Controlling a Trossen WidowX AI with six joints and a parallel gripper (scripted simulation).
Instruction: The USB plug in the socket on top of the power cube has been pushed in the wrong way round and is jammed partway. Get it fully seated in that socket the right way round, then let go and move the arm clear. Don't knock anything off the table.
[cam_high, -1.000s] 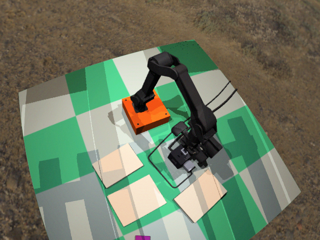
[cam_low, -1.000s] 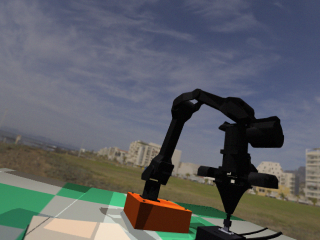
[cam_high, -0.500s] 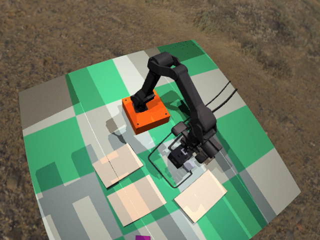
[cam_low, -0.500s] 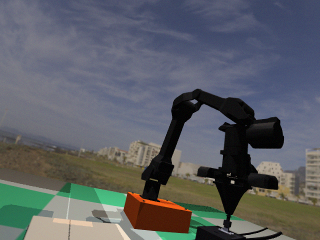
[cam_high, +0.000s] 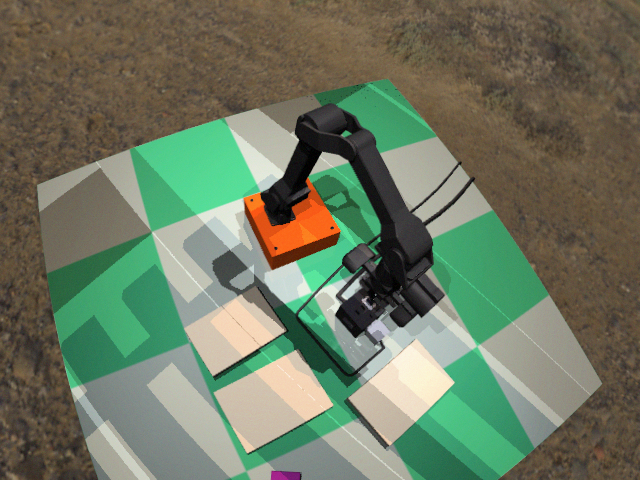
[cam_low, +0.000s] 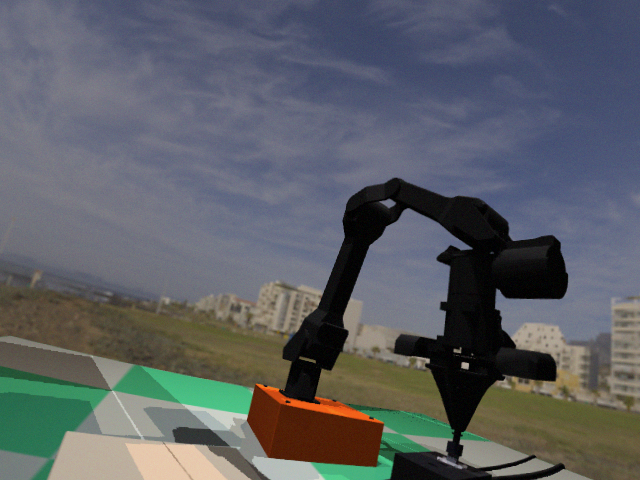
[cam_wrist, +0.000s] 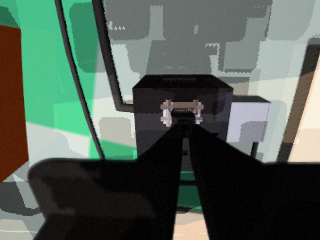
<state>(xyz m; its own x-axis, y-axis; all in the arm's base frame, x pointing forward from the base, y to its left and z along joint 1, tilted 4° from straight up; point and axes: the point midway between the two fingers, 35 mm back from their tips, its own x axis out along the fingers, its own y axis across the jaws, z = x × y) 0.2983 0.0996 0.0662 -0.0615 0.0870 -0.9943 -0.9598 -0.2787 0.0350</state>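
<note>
My gripper tip is 20 mm above the USB plug. The rest, counted from my gripper tip: purple object: 290 mm ahead, 330 mm to the right, 110 mm below.
</note>
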